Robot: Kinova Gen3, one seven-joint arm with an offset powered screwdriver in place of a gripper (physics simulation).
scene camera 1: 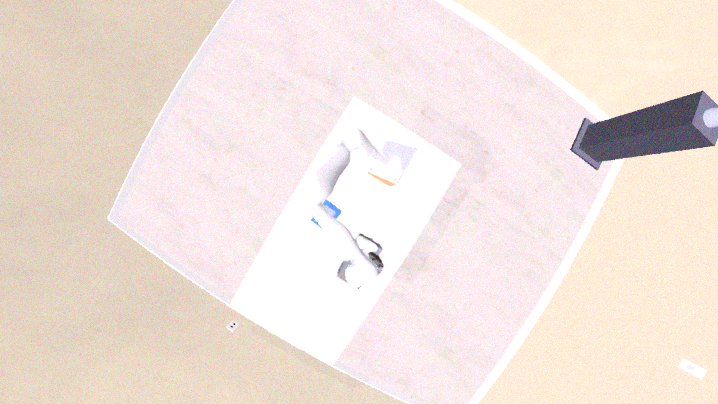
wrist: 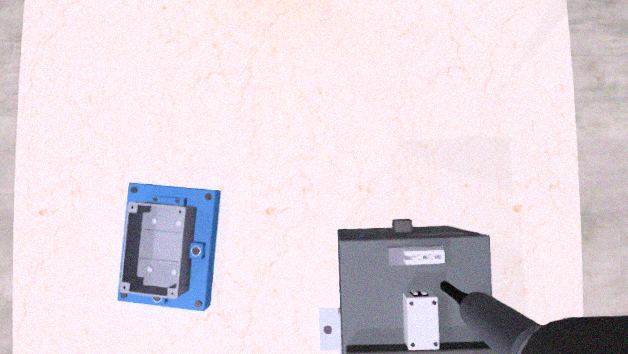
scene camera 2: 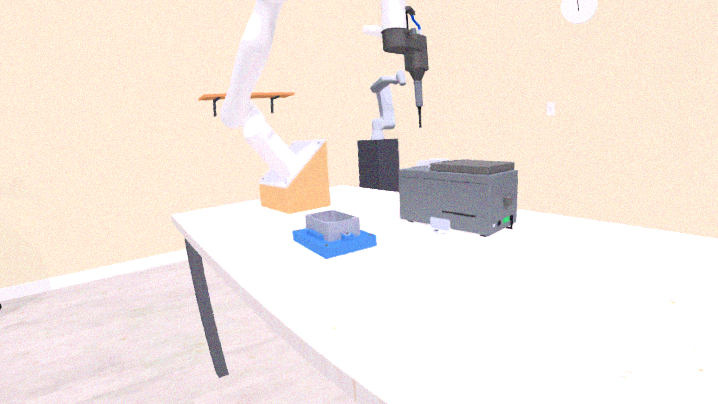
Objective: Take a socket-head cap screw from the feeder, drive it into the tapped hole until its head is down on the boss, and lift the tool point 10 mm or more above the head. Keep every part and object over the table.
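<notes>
My screwdriver (scene camera 2: 420, 125) (wrist: 444, 285) points down, high above the dark grey screw feeder (scene camera 1: 344, 271) (scene camera 2: 441, 200) (wrist: 367, 285). Its dark bit tip is in the air and no screw shows on it. In the wrist view the tip overlaps the feeder's top, right of a small white block (wrist: 421, 325). In scene camera 1 the arm hides the tool and much of the feeder. A grey open-topped housing (scene camera 2: 346, 228) (wrist: 188, 245) sits upright in a blue fixture (scene camera 1: 337, 213) (scene camera 2: 326, 251) (wrist: 206, 220). Its corner bosses have small holes; which one is the tapped hole I cannot tell.
A small pale bracket (scene camera 2: 440, 224) (wrist: 329, 320) stands beside the feeder. The arm rises from an orange wedge base (scene camera 1: 382, 179) (scene camera 2: 311, 193) at the back of the white table (scene camera 1: 301, 301) (scene camera 2: 451, 301) (wrist: 300, 100). Another arm on a dark pedestal (scene camera 1: 647, 130) (scene camera 2: 379, 165) stands beyond the table.
</notes>
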